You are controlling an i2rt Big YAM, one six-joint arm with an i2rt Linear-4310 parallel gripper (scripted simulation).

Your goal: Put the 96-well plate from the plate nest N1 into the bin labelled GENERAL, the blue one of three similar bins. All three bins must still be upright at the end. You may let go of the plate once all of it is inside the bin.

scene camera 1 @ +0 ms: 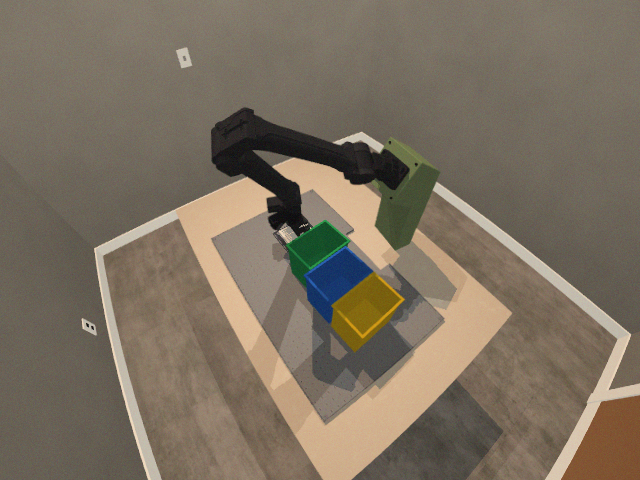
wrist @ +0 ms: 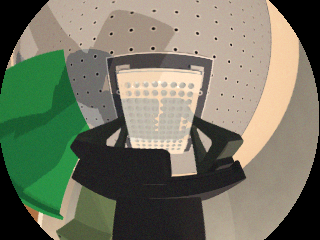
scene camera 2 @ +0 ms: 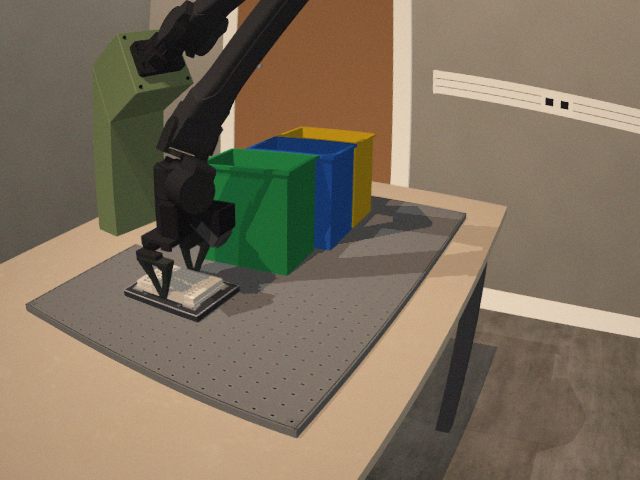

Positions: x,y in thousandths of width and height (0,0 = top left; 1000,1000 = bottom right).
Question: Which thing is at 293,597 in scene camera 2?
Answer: A white 96-well plate.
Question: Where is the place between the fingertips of my gripper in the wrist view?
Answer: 498,494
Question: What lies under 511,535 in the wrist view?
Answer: A white 96-well plate.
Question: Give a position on a green bin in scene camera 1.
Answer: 487,518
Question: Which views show the green bin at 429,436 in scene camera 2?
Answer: Scene camera 1, the wrist view and scene camera 2: all of them.
